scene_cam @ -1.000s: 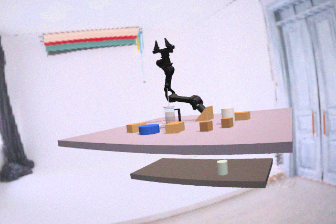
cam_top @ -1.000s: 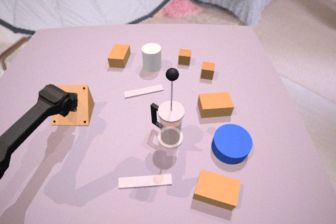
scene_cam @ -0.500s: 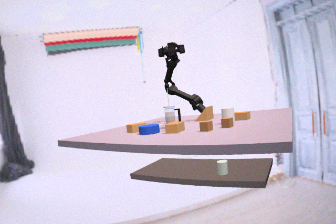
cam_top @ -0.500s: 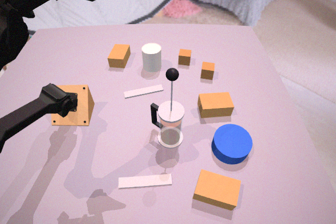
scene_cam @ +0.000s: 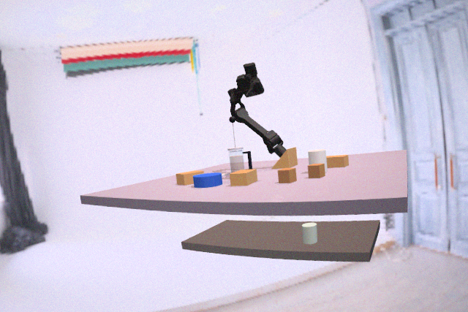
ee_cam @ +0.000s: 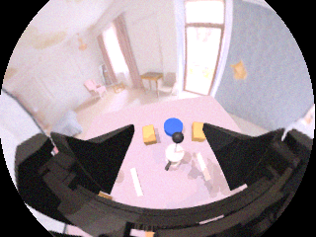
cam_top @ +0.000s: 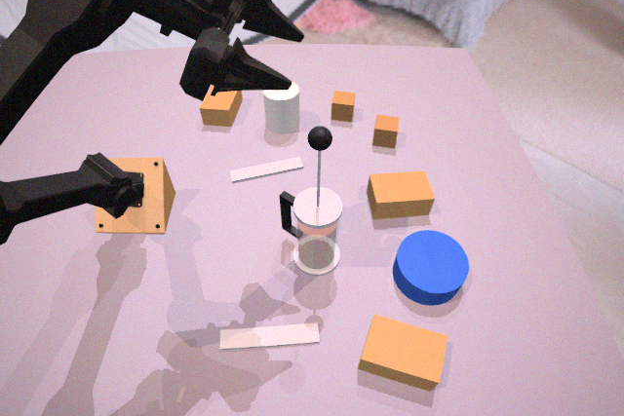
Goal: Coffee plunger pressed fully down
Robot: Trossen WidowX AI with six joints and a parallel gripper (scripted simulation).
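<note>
Now: the glass coffee press 23 cm below my gripper tip, 1 cm to the right of it and 1 cm ahead of it. Round my gripper tip: blue disc (34 cm below, 22 cm ahead, 5 cm to the right); then white cylinder (33 cm to the left, 31 cm below, 6 cm behind).
</note>
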